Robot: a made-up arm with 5 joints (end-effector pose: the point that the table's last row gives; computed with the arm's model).
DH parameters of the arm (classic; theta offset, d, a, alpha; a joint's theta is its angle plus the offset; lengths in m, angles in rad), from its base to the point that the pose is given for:
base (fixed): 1.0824 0 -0.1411 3.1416
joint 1: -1.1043 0 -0.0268 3.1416
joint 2: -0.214 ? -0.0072 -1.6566
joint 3: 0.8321 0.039 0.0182 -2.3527
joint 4: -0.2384 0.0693 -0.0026 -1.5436
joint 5: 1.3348 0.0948 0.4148 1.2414
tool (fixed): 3.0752 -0.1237 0 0
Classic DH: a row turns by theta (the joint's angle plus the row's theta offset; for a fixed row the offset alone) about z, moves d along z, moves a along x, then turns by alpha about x.
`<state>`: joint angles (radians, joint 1 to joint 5).
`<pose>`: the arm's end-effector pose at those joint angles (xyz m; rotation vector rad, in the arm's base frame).
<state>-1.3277 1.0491 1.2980 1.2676 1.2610</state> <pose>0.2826 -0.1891 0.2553 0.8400 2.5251 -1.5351</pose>
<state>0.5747 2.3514 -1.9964 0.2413 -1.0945</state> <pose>-0.0031 -0.2669 0.3730 -1.7794 0.0445 1.8094</pose>
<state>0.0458 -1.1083 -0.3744 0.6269 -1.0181</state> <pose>0.1968 0.1624 0.0507 -0.8895 2.0645 -1.4875</pose>
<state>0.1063 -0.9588 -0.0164 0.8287 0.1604</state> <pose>-0.2205 0.1282 0.1828 -1.0936 1.2572 -0.7420</pose>
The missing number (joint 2, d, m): -0.0328
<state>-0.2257 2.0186 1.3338 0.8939 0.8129</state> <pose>0.1392 -0.4552 0.1467 -1.4027 -2.4157 0.7727</pose>
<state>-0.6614 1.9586 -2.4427 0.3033 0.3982</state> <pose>0.1995 0.1051 -0.2327 -0.1278 -0.5528 -2.4181</pose>
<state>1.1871 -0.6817 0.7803 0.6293 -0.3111</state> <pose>0.2033 0.0809 -0.1610 1.1382 -2.2785 1.2818</pose>
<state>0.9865 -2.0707 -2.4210 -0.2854 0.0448</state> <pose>-0.0139 0.2407 -0.0408 -0.0752 0.3071 -1.9849</pose>
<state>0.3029 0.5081 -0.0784 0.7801 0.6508</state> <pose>-0.2496 -0.4128 0.2042 -1.4037 0.1237 0.7454</pose>
